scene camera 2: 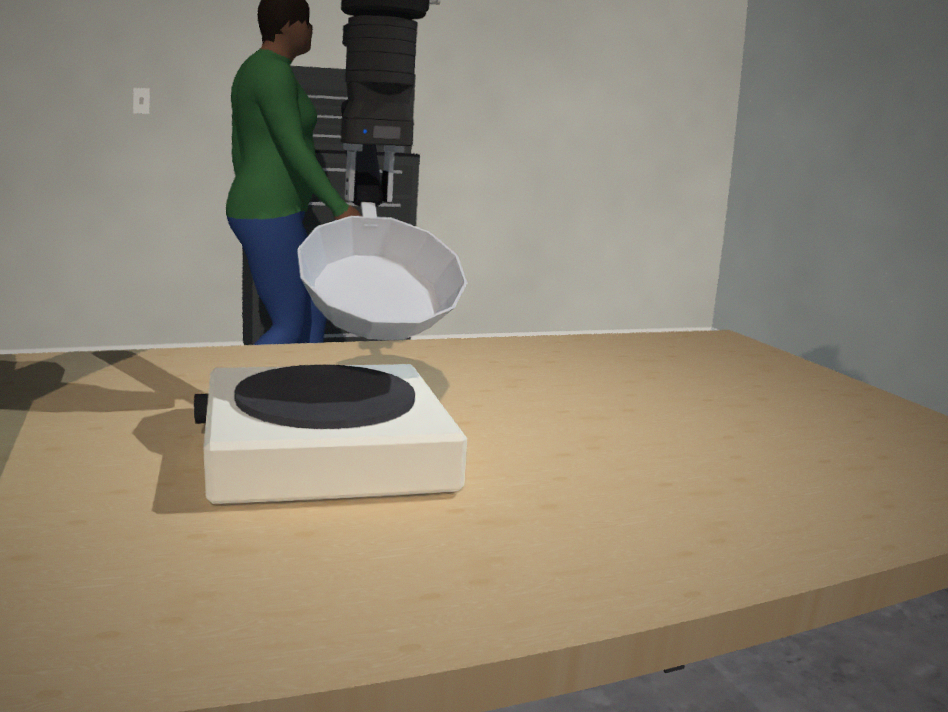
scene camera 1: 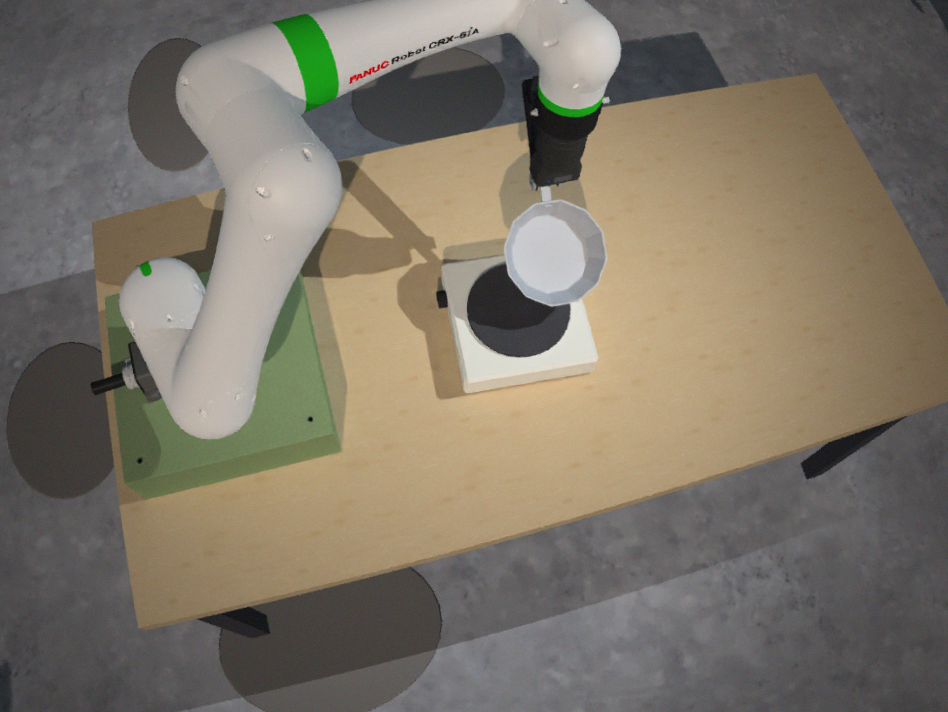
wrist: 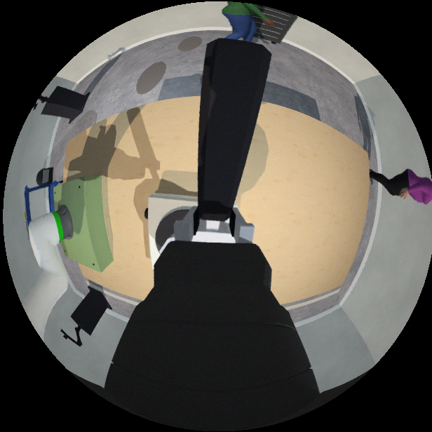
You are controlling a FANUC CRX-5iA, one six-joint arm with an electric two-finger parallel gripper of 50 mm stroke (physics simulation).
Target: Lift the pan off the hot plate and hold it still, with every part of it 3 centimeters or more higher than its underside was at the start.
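Frame: origin at the arm's base, x ahead, y left, z up, level; metres.
Seen in the pictures: gripper, fingertip midpoint: (scene camera 2: 368,200) (scene camera 1: 545,183).
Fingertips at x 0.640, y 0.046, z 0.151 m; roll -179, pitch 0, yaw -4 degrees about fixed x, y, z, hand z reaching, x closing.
Note:
Pixels of each thing's top centre, then the offset from my fingertips to it. "spot": a spot on its surface instead. Level surfaces: height alone.
- white hot plate, middle of its top: (scene camera 2: 317,389) (scene camera 1: 514,308) 0.086 m back, 0.121 m right, 0.182 m down
- table with its dark round disc, surface spot: (scene camera 2: 325,398) (scene camera 1: 520,321) spot: 0.086 m back, 0.149 m right, 0.182 m down
- wooden table, its level: 0.255 m down
- black knob, middle of its top: (scene camera 2: 201,394) (scene camera 1: 442,295) 0.196 m back, 0.043 m right, 0.204 m down
The pale grey pan (scene camera 1: 555,252) (scene camera 2: 375,291) hangs in the air, tilted with its bowl's far side from the handle lower, toward scene camera 2. Its black handle (scene camera 2: 369,183) (wrist: 231,125) runs between the fingers. My gripper (scene camera 1: 542,188) (scene camera 2: 369,187) (wrist: 214,215) is shut on the handle near the bowl. The white hot plate (scene camera 1: 536,373) (scene camera 2: 337,469) (wrist: 159,204) stands on the table with its dark round disc (scene camera 1: 521,333) (scene camera 2: 325,398) uncovered. In scene camera 2, a gap shows between the pan's underside and the disc. In the wrist view the gripper body hides most of the bowl.
The wooden table (scene camera 1: 689,306) (scene camera 2: 651,498) (wrist: 310,200) carries the hot plate and the green robot base (scene camera 1: 291,429) (wrist: 90,225). A black knob (scene camera 1: 441,298) (scene camera 2: 200,408) sticks out of the hot plate's side. A person in green (scene camera 2: 264,145) stands beyond the table, by a dark drawer cabinet (scene camera 2: 406,172).

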